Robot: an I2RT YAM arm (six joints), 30 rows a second.
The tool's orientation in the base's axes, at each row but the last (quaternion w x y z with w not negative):
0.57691, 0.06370, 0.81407, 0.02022
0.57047, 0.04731, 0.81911, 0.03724
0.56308, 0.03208, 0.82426, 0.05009
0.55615, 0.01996, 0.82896, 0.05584
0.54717, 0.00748, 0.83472, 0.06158
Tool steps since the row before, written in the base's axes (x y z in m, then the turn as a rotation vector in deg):
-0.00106, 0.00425, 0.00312, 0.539, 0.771, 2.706
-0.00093, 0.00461, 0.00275, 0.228, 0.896, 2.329
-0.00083, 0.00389, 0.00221, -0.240, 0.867, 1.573
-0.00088, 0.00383, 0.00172, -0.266, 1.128, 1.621
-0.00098, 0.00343, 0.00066, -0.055, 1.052, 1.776
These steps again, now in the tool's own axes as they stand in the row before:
-0.00204, 0.00446, -0.00221, -2.613, 1.095, -0.426
-0.00169, 0.00486, -0.00179, -2.139, 1.165, -0.586
-0.00132, 0.00413, -0.00139, -1.273, 1.048, -0.751
-0.00088, 0.00403, -0.00119, -1.282, 1.314, -0.775
0.00006, 0.00353, -0.00083, -1.515, 1.244, -0.650

